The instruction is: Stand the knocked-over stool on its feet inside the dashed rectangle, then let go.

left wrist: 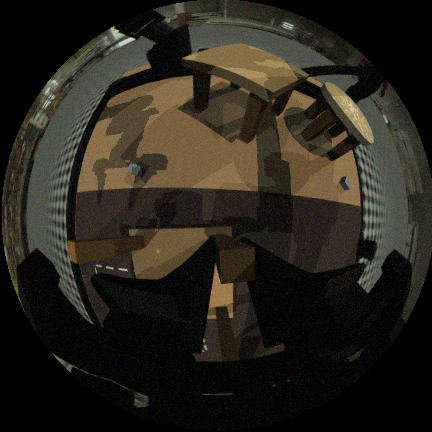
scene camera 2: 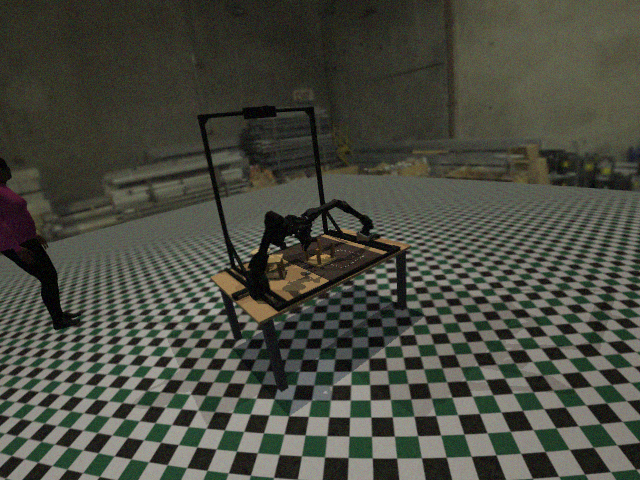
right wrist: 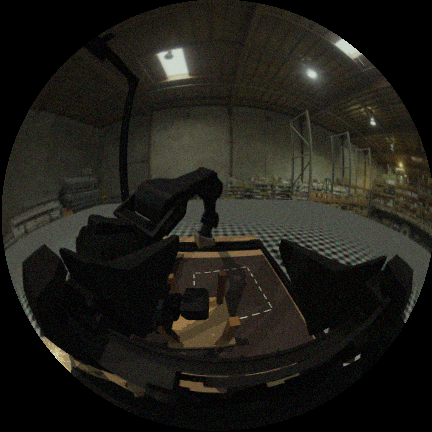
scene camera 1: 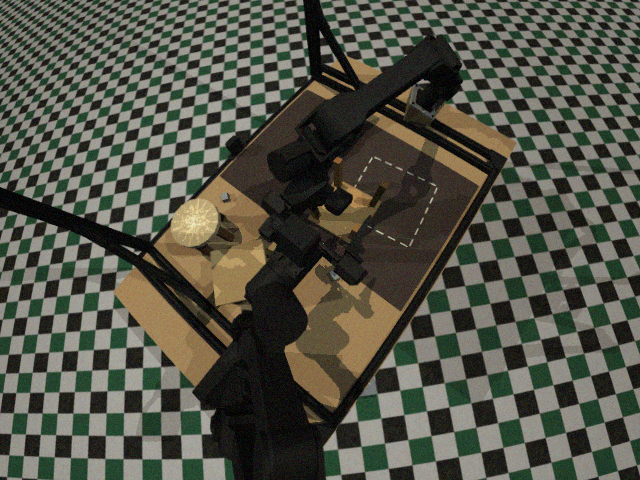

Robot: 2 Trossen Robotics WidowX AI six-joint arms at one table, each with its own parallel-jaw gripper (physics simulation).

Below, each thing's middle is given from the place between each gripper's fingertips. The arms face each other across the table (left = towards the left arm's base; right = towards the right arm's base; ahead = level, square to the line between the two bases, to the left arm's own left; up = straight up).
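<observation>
There is the round golden-topped stool (scene camera 1: 196, 222), which is 25 cm below my right hand, 17 cm to the right of it and 35 cm behind it.
The round golden-topped stool is 40 mm below my left hand, 190 mm to the right of it and 240 mm behind it. Going by its middle, the round golden-topped stool is nearer to my left hand than to my right hand.
</observation>
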